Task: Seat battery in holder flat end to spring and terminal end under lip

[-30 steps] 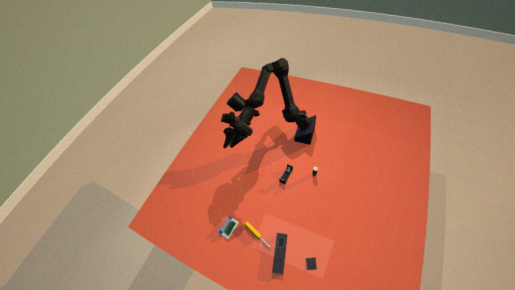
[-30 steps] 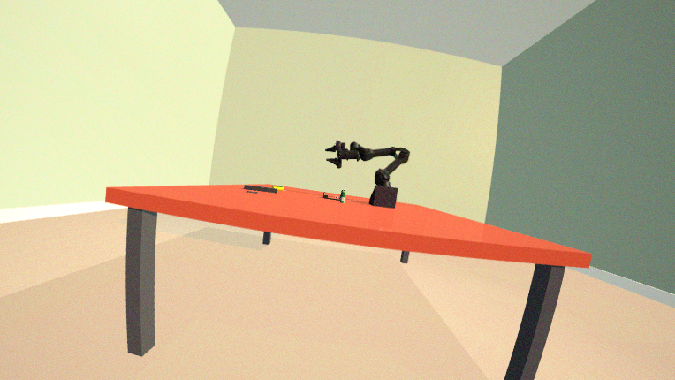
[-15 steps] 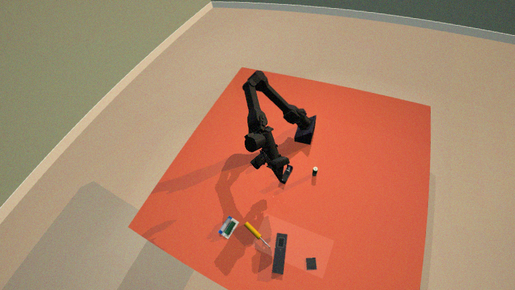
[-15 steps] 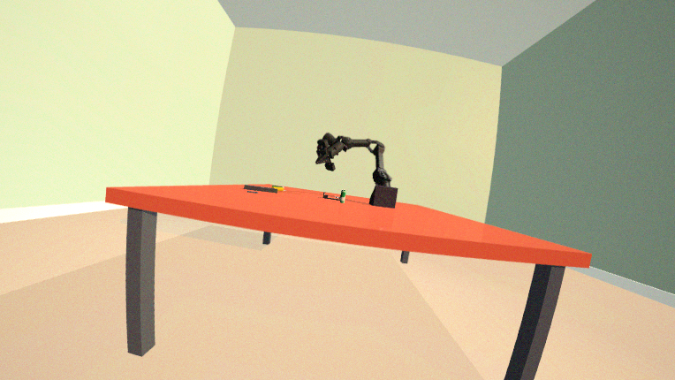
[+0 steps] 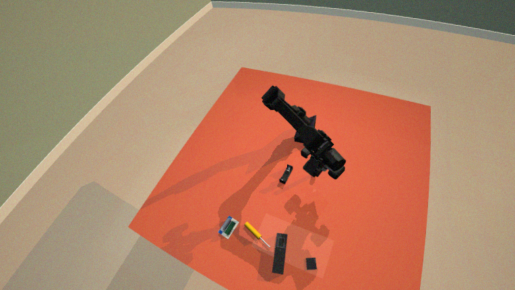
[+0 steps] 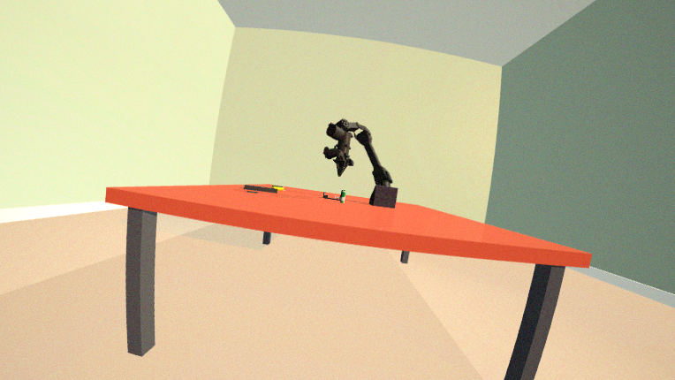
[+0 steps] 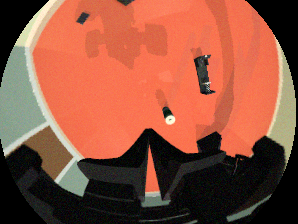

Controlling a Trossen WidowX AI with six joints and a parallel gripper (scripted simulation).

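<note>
My gripper tip is 90 mm above the battery, 40 mm to the left of it and 30 mm past it. From my gripper tip the other things lie so: black square 360 mm ahead, 120 mm below, 110 mm to the left; yellow-handled screwdriver 360 mm ahead, 140 mm to the right, 110 mm below; long black bar 380 mm ahead, 110 mm below, 30 mm to the right.
</note>
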